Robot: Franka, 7 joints.
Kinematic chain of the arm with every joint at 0, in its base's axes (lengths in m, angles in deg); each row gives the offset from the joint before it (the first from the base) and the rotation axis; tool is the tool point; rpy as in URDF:
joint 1: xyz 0 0 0.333 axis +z
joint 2: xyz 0 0 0 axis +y
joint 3: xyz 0 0 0.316 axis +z
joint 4: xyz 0.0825 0 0 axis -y
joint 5: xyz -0.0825 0 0.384 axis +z
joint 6: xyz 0 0 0 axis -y
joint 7: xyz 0.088 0 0 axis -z
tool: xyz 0 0 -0.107 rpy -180 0 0
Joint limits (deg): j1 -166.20..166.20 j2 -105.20..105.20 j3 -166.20..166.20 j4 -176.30..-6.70 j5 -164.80..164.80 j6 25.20..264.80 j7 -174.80..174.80
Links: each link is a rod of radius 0.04 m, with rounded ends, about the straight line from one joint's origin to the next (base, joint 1, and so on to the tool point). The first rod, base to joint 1, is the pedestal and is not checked.
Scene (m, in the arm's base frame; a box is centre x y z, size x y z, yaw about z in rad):
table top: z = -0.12
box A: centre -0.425 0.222 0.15 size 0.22 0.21 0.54 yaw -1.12
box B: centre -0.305 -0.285 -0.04 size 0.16 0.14 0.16 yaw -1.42
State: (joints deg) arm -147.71 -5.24 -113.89 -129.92 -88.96 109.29 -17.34
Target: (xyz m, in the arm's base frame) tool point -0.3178 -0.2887 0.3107
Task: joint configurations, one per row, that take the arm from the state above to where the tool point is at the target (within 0.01 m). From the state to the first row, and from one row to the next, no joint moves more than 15 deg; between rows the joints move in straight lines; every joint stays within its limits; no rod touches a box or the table.
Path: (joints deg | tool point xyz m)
1: -145.01 -8.10 -108.28 -117.16 -90.93 104.43 -18.27 | -0.0665 0.5735 0.4598
2: -142.30 -10.95 -102.67 -104.39 -92.91 99.57 -19.19 | -0.1232 0.5916 0.5660
3: -139.60 -13.81 -97.05 -91.63 -94.88 94.72 -20.12 | -0.1603 0.5844 0.6749
4: -136.89 -16.66 -91.44 -78.86 -96.86 89.86 -21.05 | -0.1697 0.5590 0.7783
5: -134.19 -19.52 -85.83 -66.10 -98.83 85.00 -21.98 | -0.1479 0.5245 0.8673
6: -131.48 -22.37 -80.22 -53.33 -100.81 80.14 -22.90 | -0.0969 0.4900 0.9334
7: -124.78 -21.30 -76.03 -67.00 -98.92 87.10 -22.11 | -0.2804 0.4473 0.8855
8: -118.07 -20.22 -71.85 -80.66 -97.03 94.06 -21.31 | -0.4335 0.3439 0.8157
9: -111.36 -19.14 -67.67 -94.32 -95.14 101.02 -20.52 | -0.5333 0.1979 0.7272
10: -104.66 -18.07 -63.49 -107.99 -93.25 107.97 -19.72 | -0.5668 0.0351 0.6252
11: -97.95 -16.99 -59.30 -121.65 -91.37 114.93 -18.93 | -0.5331 -0.1162 0.5166
12: -91.24 -15.91 -55.12 -135.31 -89.48 121.89 -18.13 | -0.4433 -0.2302 0.4091
13: -84.54 -14.84 -50.94 -148.98 -87.59 128.85 -17.34 | -0.3178 -0.2887 0.3107

